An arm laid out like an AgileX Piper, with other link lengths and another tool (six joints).
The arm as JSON. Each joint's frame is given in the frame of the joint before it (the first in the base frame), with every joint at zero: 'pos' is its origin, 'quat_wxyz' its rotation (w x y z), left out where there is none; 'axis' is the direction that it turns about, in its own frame. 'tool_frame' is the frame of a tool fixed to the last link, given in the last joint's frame.
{
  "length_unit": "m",
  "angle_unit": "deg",
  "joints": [
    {
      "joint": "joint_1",
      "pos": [
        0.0,
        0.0,
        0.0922
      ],
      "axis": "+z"
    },
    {
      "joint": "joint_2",
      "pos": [
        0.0,
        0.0,
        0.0
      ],
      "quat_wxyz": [
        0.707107,
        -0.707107,
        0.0,
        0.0
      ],
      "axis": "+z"
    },
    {
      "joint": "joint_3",
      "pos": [
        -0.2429,
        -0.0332,
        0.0
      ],
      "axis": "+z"
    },
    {
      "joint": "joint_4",
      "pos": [
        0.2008,
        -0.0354,
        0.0
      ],
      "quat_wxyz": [
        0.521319,
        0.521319,
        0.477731,
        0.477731
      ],
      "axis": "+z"
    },
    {
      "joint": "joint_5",
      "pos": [
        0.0,
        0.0,
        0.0
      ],
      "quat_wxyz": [
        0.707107,
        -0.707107,
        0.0,
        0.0
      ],
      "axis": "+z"
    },
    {
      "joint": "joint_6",
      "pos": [
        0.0,
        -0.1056,
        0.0
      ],
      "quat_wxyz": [
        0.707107,
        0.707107,
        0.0,
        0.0
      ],
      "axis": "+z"
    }
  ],
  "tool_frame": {
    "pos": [
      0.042,
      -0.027,
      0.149
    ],
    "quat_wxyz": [
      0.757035,
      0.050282,
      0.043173,
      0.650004
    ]
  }
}
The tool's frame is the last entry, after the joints.
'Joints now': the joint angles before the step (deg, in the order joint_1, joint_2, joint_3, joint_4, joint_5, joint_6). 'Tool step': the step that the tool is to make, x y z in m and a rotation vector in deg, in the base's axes. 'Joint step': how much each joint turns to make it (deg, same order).
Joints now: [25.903 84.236 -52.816 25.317 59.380 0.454]
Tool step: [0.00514 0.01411 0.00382 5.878 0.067 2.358]
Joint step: [-3.250 1.318 -0.226 7.059 0.571 -9.479]
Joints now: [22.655 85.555 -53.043 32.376 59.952 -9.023]
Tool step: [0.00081 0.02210 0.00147 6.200 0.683 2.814]
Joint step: [-0.957 2.697 -0.001 7.833 0.123 -8.777]
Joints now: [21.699 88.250 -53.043 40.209 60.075 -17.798]
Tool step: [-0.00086 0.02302 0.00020 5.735 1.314 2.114]
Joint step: [-0.018 3.502 0.001 7.579 0.232 -7.574]
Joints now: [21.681 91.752 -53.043 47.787 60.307 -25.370]
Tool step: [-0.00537 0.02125 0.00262 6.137 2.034 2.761]
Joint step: [-0.099 3.794 0.000 7.435 2.176 -8.024]
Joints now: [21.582 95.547 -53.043 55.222 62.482 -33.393]
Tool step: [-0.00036 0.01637 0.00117 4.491 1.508 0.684]
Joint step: [-0.001 3.250 -0.001 5.695 1.137 -5.415]
